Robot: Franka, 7 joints.
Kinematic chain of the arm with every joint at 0, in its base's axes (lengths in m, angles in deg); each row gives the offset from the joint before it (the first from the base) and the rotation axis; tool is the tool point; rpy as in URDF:
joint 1: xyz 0 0 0.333 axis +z
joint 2: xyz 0 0 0 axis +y
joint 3: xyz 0 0 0.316 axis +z
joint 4: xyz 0.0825 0 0 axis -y
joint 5: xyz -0.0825 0 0.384 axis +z
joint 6: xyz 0 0 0 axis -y
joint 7: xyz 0.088 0 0 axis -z
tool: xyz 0 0 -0.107 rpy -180 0 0
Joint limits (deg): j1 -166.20..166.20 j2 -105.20..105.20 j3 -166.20..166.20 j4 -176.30..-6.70 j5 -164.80..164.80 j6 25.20..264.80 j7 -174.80..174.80
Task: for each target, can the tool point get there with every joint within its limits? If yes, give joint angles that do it. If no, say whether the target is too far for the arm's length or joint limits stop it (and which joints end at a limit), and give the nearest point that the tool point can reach.
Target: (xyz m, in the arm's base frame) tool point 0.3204 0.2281 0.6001
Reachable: yes | joints -62.62 64.22 139.89 -136.89 82.13 208.75 -94.97
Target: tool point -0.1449 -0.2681 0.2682
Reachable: yes | joints -15.90 69.37 -99.29 -152.28 44.23 79.01 35.39
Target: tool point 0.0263 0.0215 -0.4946
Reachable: no: joint limits stop it (at a limit: joint 2) | nearest point 0.0750 0.0613 -0.3270 | short by 0.179 m
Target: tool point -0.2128 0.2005 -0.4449
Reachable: no: joint limits stop it (at a limit: joint 2) | nearest point -0.2119 0.1996 -0.3607 | short by 0.084 m
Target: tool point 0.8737 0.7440 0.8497
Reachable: no: too far | nearest point 0.5956 0.5072 0.6852 | short by 0.401 m
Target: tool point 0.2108 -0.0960 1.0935
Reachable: yes | joints 53.19 -32.30 -22.82 -73.47 21.90 182.84 125.02
